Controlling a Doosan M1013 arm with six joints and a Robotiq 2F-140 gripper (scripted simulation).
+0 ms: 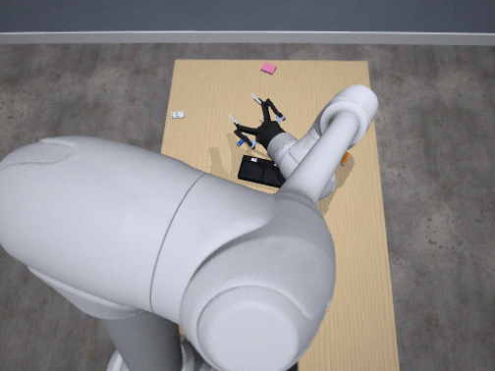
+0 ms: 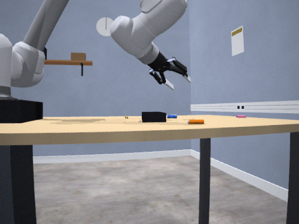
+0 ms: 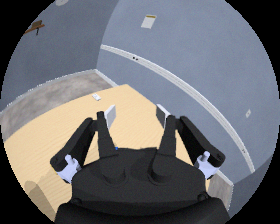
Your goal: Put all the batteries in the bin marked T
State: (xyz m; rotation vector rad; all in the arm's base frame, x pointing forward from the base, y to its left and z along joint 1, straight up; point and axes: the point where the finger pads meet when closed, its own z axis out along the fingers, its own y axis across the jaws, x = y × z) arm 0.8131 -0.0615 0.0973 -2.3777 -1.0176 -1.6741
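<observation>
My gripper is now 170 mm past the black bin, 160 mm above it and 80 mm to the left of it. From my hand the other things lie so: blue battery: 170 mm below, 30 mm behind, 20 mm to the left; then small white piece: 270 mm to the left, 170 mm below, 110 mm ahead; then small brass piece: 230 mm behind, 170 mm below, 100 mm to the left.
</observation>
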